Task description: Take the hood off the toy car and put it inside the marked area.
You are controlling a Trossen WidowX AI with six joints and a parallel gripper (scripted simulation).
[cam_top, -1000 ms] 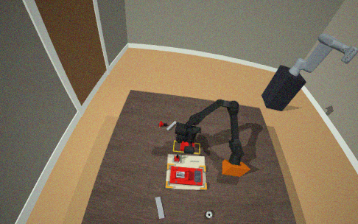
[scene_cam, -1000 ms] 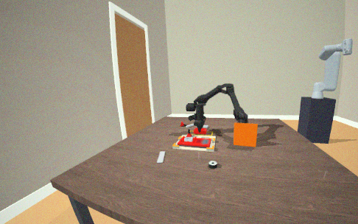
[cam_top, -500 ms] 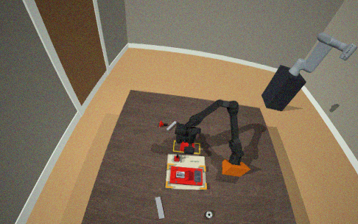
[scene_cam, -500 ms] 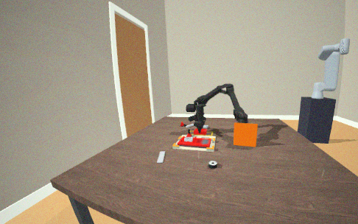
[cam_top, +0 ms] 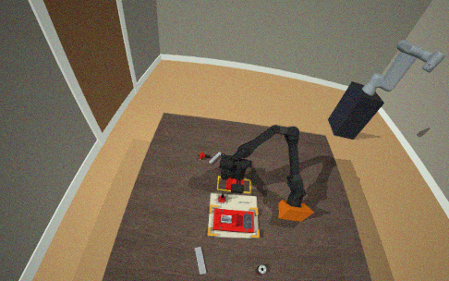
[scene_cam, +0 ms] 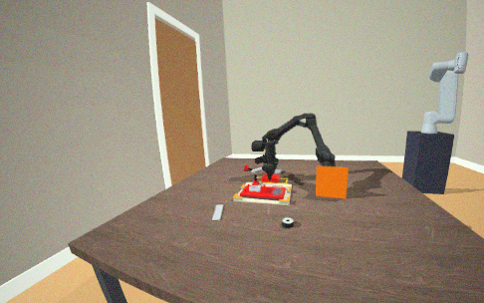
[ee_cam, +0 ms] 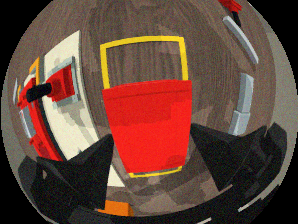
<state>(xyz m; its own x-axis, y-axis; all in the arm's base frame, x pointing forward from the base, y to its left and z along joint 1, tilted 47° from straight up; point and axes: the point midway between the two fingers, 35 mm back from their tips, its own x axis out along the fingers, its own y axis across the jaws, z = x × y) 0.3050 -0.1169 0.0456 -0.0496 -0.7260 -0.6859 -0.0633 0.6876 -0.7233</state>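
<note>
Right now the hood is right at my gripper tip. The rest, counted from my gripper tip: grey bar 42 cm to the left, 11 cm ahead, 1 cm below.
</note>
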